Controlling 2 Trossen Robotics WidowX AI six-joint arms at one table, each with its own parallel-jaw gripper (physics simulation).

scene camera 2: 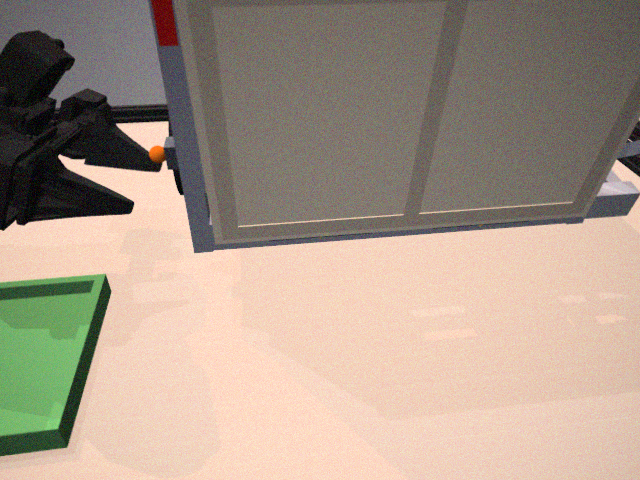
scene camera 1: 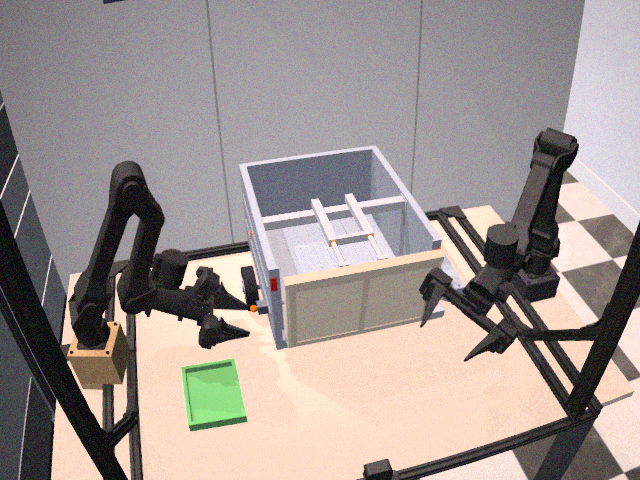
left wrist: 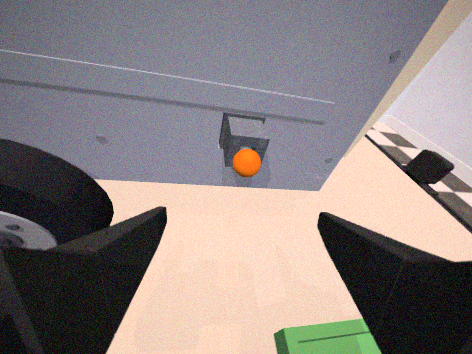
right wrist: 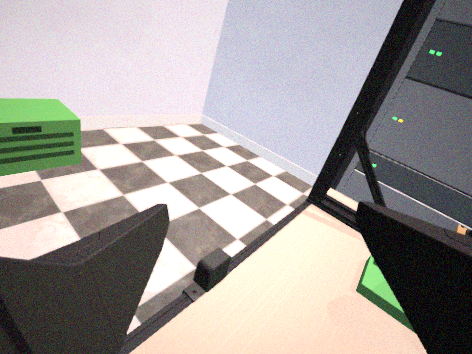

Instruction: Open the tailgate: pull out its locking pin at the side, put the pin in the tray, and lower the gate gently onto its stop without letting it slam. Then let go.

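Seen in the pictures: left gripper, fingertip midpoint: (scene camera 2: pixel 148 186) (scene camera 1: pixel 249 320) (left wrist: pixel 243 216); right gripper, fingertip midpoint: (scene camera 1: pixel 442 343) (right wrist: pixel 261 211); left arm's base, link origin: (scene camera 1: pixel 93 338); right arm's base, link origin: (scene camera 1: pixel 534 268).
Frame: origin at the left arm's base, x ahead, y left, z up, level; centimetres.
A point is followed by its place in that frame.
The locking pin's orange knob (scene camera 1: pixel 253 308) {x 33.8, y 6.6, z 1.3 cm} (scene camera 2: pixel 157 153) {x 34.0, y 6.5, z 1.2 cm} (left wrist: pixel 247 162) {x 33.2, y 7.1, z 1.3 cm} sticks out from a small block low on the trailer's side. The tan tailgate (scene camera 1: pixel 324 310) {x 47.8, y -2.4, z 8.6 cm} (scene camera 2: pixel 325 118) {x 48.5, y -2.3, z 8.6 cm} stands upright, closed across the trailer's end. The green tray (scene camera 1: pixel 216 397) {x 25.4, y -7.4, z -10.1 cm} (scene camera 2: pixel 41 361) {x 27.1, y -6.8, z -10.1 cm} (left wrist: pixel 325 340) {x 28.7, y -1.7, z -10.1 cm} (right wrist: pixel 380 291) {x 27.8, y -10.1, z -10.1 cm} lies on the table with no pin in it. My left gripper (scene camera 1: pixel 249 321) {x 32.5, y 6.5, z -2.1 cm} (scene camera 2: pixel 146 187) {x 32.5, y 6.5, z -2.1 cm} (left wrist: pixel 243 216) {x 32.5, y 6.5, z -2.1 cm} is open beside the knob, which appears above the gap between its fingertips in the left wrist view. My right gripper (scene camera 1: pixel 444 342) {x 66.1, y -17.6, z 14.1 cm} (right wrist: pixel 261 211) {x 66.1, y -17.6, z 14.1 cm} is open and empty, in front of the gate's right end.
The grey trailer box (scene camera 1: pixel 261 242) {x 36.7, y 7.7, z 17.1 cm} has two pale struts (scene camera 1: pixel 323 222) {x 48.5, y 12.1, z 17.9 cm} inside. A black wheel (scene camera 1: pixel 249 285) {x 32.2, y 17.3, z -1.8 cm} (left wrist: pixel 75 200) {x 32.1, y 16.2, z -3.1 cm} sits on its side near my left gripper. Dark frame rails (scene camera 1: pixel 491 444) {x 78.8, y -23.3, z -11.5 cm} edge the table. A green cabinet (right wrist: pixel 40 135) stands on the floor beyond.
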